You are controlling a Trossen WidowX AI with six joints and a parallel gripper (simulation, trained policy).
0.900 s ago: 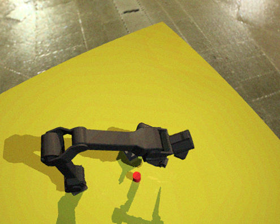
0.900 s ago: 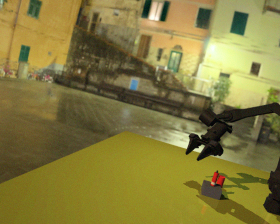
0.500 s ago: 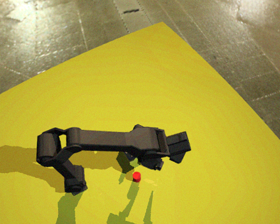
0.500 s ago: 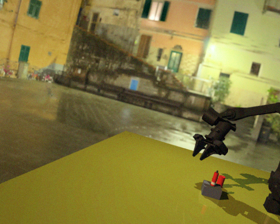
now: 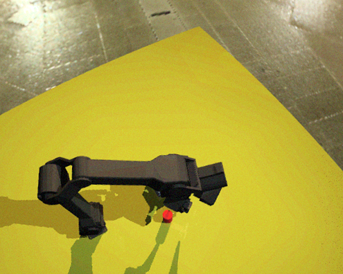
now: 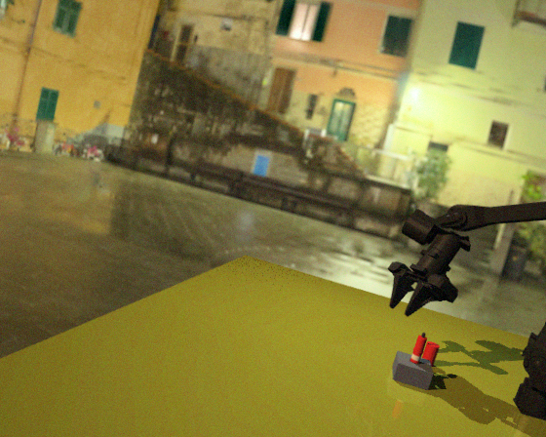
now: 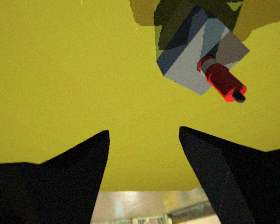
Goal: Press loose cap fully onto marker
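Right now my gripper tip is 10 cm past the red cap, 9 cm above it and 5 cm to the left of it. Also, from my gripper tip: grey holder block: 9 cm below, 7 cm to the left, 5 cm behind.
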